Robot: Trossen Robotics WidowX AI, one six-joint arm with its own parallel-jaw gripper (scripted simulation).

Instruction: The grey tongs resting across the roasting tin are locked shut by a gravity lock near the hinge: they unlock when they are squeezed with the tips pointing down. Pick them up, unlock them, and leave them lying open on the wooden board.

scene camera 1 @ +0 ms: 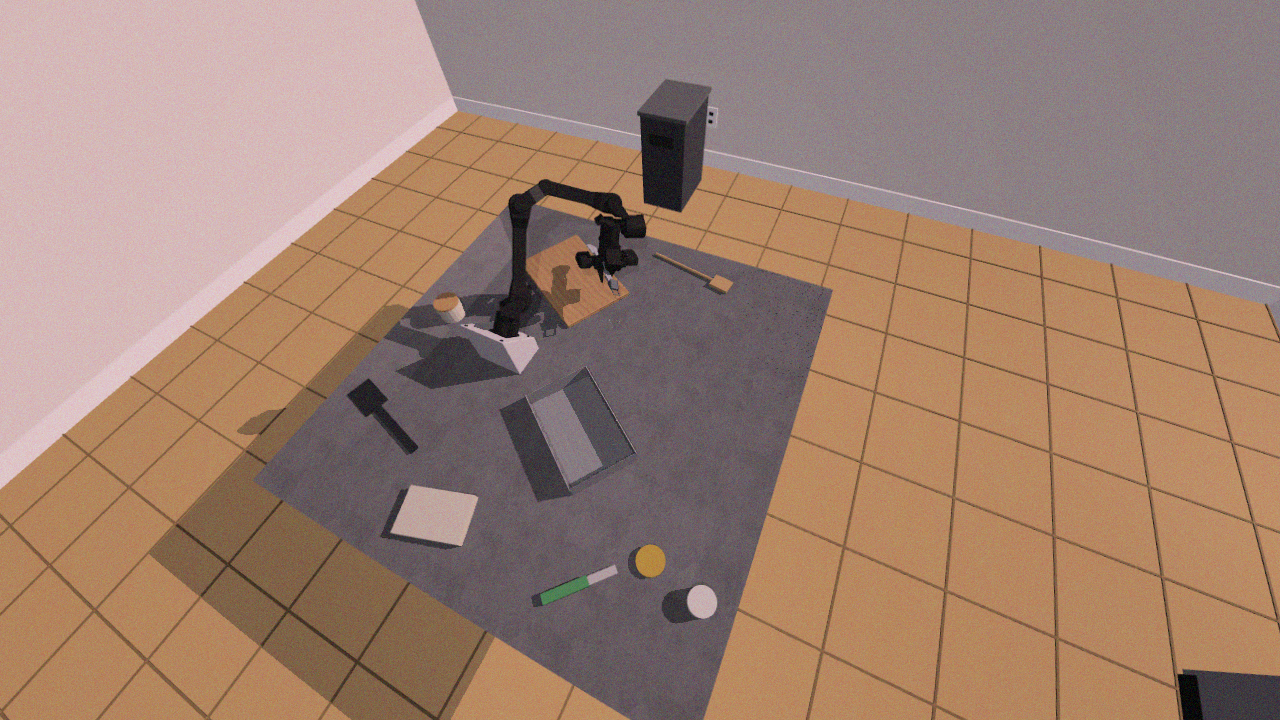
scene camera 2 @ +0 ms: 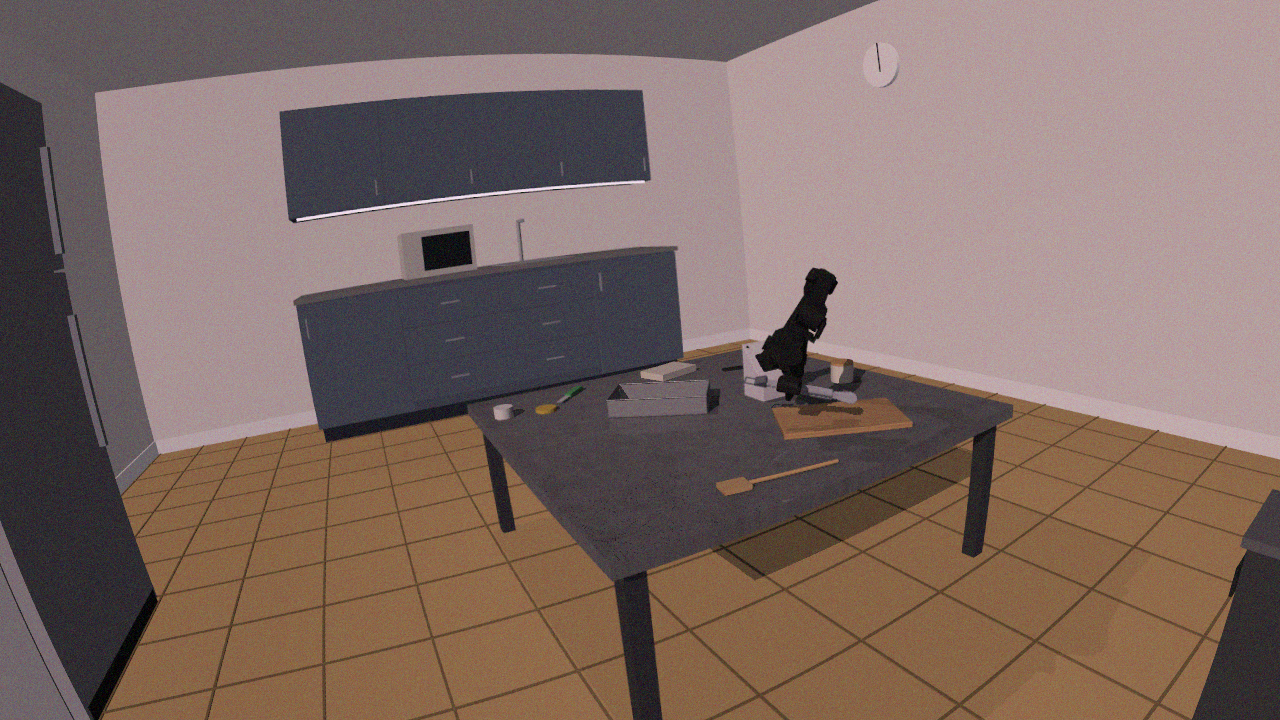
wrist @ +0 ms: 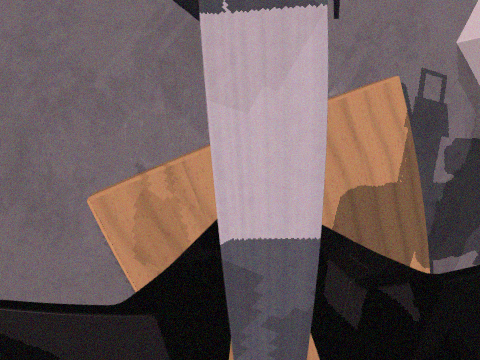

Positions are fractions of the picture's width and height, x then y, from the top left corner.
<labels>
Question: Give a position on a wooden board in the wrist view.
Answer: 0.78, 0.54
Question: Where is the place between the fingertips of my gripper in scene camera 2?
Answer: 0.62, 0.55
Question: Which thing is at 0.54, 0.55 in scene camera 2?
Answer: A grey roasting tin.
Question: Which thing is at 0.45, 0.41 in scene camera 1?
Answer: A wooden board.
</labels>
